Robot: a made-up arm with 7 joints.
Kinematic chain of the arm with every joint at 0, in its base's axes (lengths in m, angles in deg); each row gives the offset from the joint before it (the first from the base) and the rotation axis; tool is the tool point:
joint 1: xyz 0 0 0.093 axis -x
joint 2: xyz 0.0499 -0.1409 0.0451 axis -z
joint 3: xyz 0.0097 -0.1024 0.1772 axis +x
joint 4: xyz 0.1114 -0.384 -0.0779 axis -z
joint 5: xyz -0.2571 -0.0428 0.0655 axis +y
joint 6: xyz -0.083 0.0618 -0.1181 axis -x
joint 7: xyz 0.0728 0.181 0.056 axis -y
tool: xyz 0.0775 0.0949 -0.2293
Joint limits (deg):
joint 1: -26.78..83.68
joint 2: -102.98..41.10
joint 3: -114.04..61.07
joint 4: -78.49..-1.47
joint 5: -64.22..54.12
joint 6: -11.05..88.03
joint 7: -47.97..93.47
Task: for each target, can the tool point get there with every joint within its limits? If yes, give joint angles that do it. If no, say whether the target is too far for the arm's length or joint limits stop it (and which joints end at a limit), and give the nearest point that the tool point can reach.
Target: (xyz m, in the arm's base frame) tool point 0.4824 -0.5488 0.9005
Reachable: yes | joints -8.22 -53.81 -93.40 -59.88 22.80 79.85 28.53
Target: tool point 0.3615 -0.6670 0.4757
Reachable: yes | joints 62.97 -50.37 22.20 -34.82 36.37 74.98 12.39
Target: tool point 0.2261 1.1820 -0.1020
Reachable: no: joint limits stop it (at a limit: joint 1, joint 2, joint 4, joint 6) | nearest point 0.2640 1.1006 0.1030 | short by 0.224 m
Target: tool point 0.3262 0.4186 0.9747
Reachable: yes | joints 58.69 -53.70 -97.66 -58.42 30.07 46.32 37.53
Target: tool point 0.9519 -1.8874 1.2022
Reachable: no: too far | nearest point 0.5466 -1.1156 0.7486 | short by 0.983 m
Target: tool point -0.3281 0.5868 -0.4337
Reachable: no: joint limits stop it (at a limit: joint 1, joint 2, joint 3, joint 7) | nearest point -0.2947 0.2518 -0.3565 | short by 0.345 m
